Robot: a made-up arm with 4 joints.
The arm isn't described. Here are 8 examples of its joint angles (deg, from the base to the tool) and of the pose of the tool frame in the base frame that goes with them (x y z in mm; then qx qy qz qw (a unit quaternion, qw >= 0)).
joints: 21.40 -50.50 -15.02 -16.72
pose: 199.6 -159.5 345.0 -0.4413 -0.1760 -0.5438 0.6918
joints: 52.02 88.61 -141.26 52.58
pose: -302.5 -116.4 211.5 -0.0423 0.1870 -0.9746 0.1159
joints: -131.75 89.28 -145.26 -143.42
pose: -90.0 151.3 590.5 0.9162 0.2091 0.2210 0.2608
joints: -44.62 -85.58 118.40 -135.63
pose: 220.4 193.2 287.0 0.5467 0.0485 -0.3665 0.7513
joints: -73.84 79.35 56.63 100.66
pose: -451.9 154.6 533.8 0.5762 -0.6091 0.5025 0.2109
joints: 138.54 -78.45 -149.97 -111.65
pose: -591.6 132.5 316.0 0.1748 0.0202 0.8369 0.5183
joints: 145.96 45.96 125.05 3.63
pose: -508.7 215.6 425.2 0.1966 -0.4891 0.6670 0.5266
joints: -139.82 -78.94 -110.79 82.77
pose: -188.7 155.2 559.0 -0.8210 -0.3372 -0.4551 0.0715
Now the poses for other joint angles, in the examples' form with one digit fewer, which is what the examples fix.
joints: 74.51 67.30 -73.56 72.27
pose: -223 235 178 -0.271 -0.551 0.704 0.355
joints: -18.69 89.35 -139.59 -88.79
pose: -329 -28 455 0.705 -0.680 0.201 0.012
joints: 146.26 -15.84 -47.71 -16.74
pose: -435 -109 615 0.680 0.112 0.717 0.108
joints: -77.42 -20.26 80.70 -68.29
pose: 106 225 476 -0.866 -0.355 -0.227 0.270
